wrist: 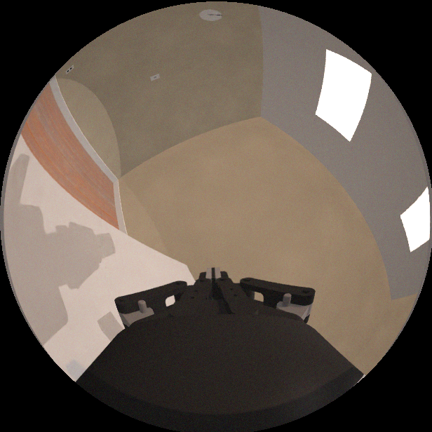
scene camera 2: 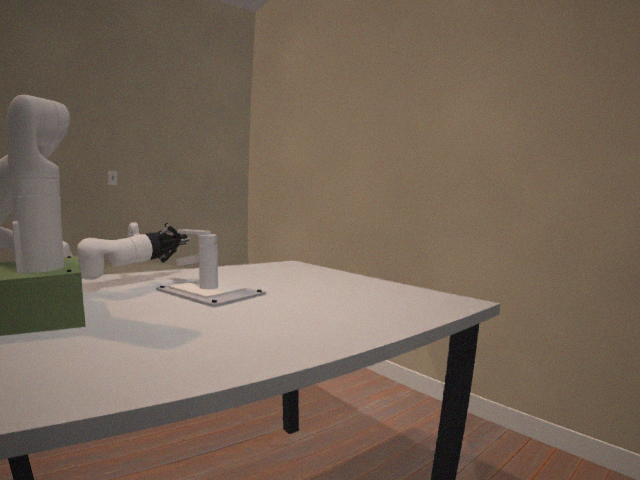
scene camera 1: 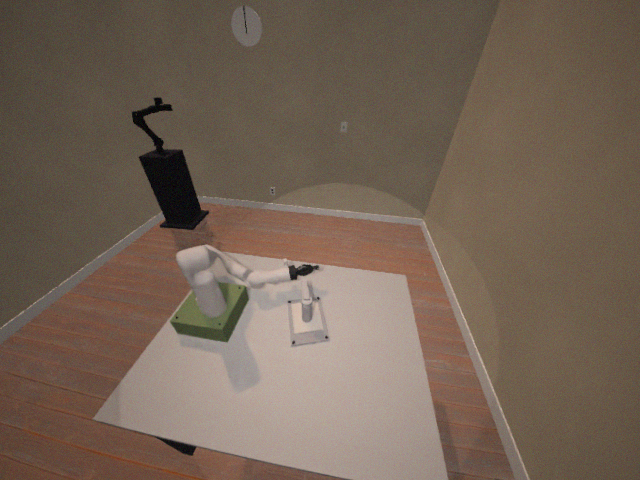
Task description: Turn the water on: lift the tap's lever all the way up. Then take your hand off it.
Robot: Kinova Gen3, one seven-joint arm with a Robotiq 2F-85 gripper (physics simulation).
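Places are measured from the arm's base along level axes (x left, y ahead, z down), in centimetres.
Pixels of known places: gripper, between the fingertips: [scene camera 2: 187, 238] [scene camera 1: 319, 266]; arm's base, origin of its link: [scene camera 2: 41, 268] [scene camera 1: 215, 308].
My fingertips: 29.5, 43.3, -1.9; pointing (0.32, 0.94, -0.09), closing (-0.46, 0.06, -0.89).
Ahead of a thing's pixels: the offset from my fingertips to its top centre, as dx, dy, dz. "spot": to the spot under its first point. Level surfaces: height alone.
The pale grey tap {spot: -26.5, -3.5, +2.1} [scene camera 1: 306, 311] [scene camera 2: 208, 263] stands upright on its base plate {spot: -34.2, -0.8, +11.2} [scene camera 1: 310, 339] [scene camera 2: 233, 298]. Its lever {-18.4, -5.2, -3.6} [scene camera 1: 306, 292] [scene camera 2: 195, 231] sticks out from the column's top, nearly level in scene camera 2. The spout {-17.4, -5.4, +2.0} [scene camera 2: 187, 260] points the same way, lower down. My black gripper [scene camera 1: 316, 267] [scene camera 2: 185, 238] [wrist: 213, 275] is shut and empty. In scene camera 2 its fingertips are slightly below the lever's height, near its free end. In scene camera 1 they appear beyond that end. I cannot tell whether they touch. The tap does not show in the wrist view.
The arm stands on a green block [scene camera 1: 206, 322] [scene camera 2: 41, 304] on the white table {dz +12.0} [scene camera 1: 361, 403] [scene camera 2: 310, 330]. The arm's shadow [wrist: 75, 255] falls on the table in the wrist view. A black pedestal [scene camera 1: 173, 188] with a dark arm stands on the floor behind.
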